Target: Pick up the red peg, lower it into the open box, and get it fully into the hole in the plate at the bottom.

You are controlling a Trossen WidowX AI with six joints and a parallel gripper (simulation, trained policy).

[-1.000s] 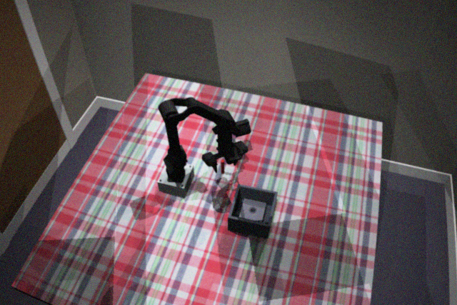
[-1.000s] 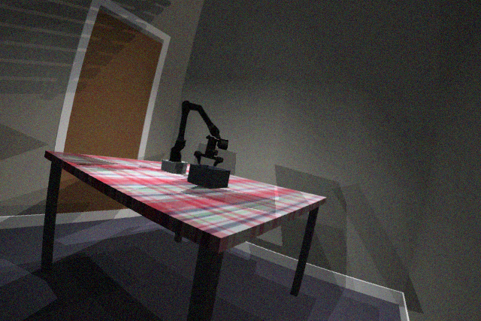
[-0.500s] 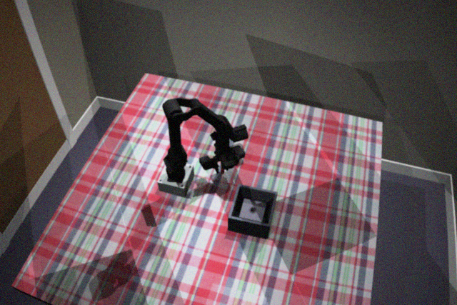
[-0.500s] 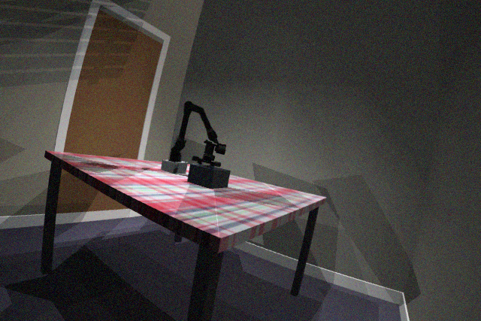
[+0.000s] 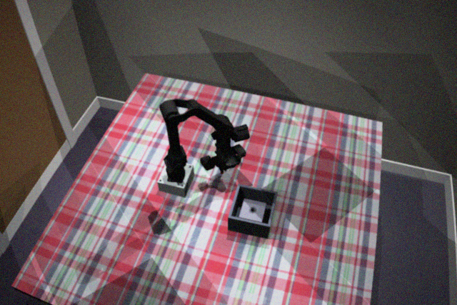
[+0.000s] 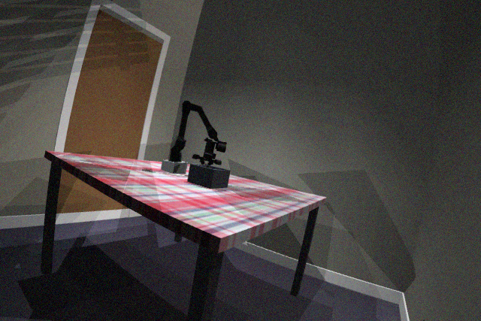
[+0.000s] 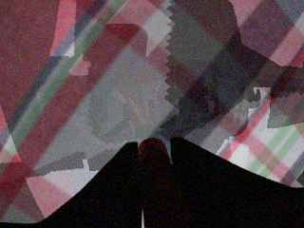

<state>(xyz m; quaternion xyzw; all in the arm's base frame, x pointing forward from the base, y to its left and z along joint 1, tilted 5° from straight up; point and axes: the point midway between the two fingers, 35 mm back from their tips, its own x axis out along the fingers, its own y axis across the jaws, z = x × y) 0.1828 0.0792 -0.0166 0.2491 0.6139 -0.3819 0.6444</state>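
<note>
Now: gripper tip 14 cm short of the grey plate, 19 cm to the left of it and 1 cm below it. Also, from my gripper tip: red peg: 1 cm to the left, 2 cm above; then dark box: 14 cm ahead, 19 cm to the right, 1 cm below.
</note>
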